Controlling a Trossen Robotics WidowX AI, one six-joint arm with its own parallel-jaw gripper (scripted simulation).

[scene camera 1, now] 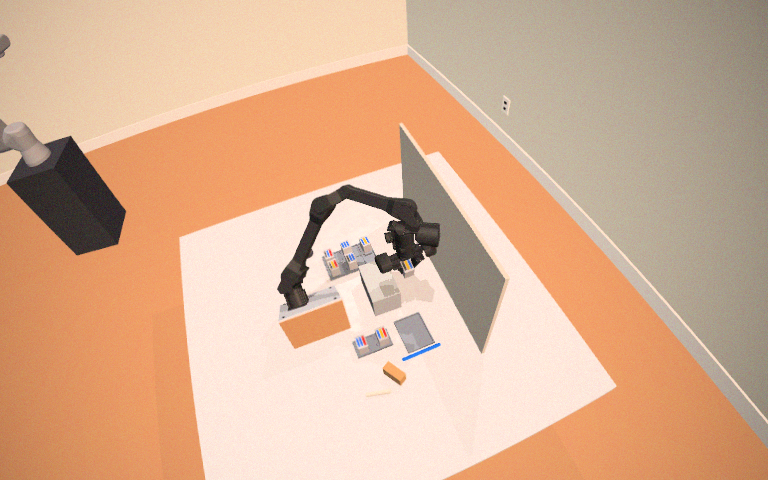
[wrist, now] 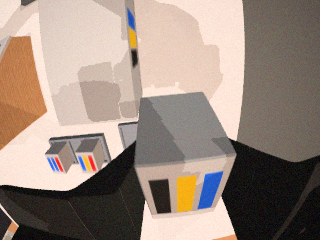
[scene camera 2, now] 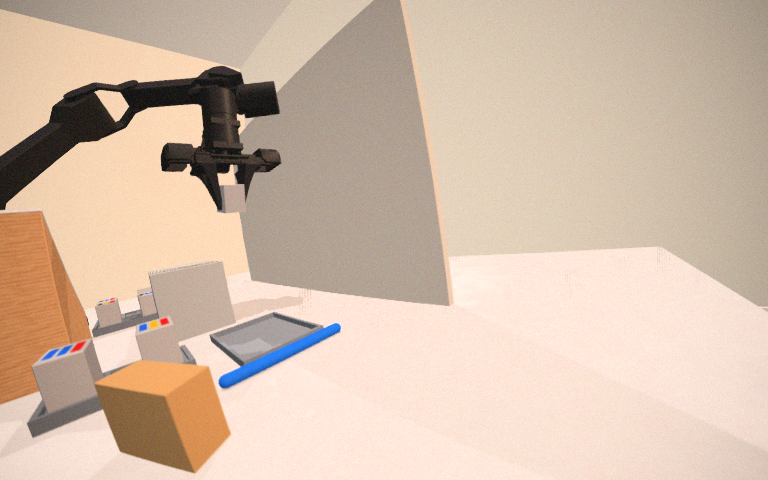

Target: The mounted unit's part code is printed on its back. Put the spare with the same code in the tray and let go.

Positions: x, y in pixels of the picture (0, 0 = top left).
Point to a blue rod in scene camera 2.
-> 240, 374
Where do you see a mounted unit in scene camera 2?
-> At 196, 297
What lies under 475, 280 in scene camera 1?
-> A tall grey panel.
